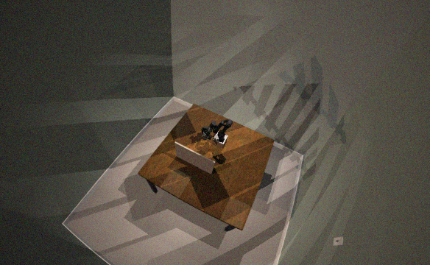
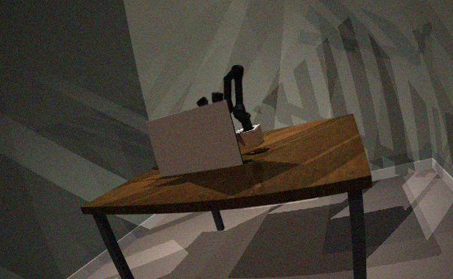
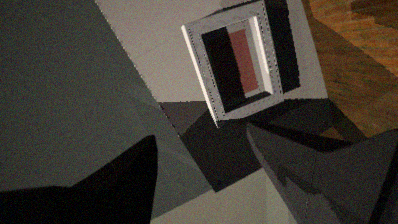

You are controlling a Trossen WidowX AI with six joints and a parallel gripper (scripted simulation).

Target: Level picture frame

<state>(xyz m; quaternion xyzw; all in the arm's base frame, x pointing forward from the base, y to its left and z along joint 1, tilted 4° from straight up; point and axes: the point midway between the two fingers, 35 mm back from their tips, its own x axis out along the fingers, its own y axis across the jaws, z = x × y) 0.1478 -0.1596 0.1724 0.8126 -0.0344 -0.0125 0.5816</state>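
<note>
My gripper tip is now 210 mm short of the picture frame, 90 mm above it and 10 mm to the right of it. Also, from my gripper tip: wall panel 220 mm ahead, 100 mm below.
</note>
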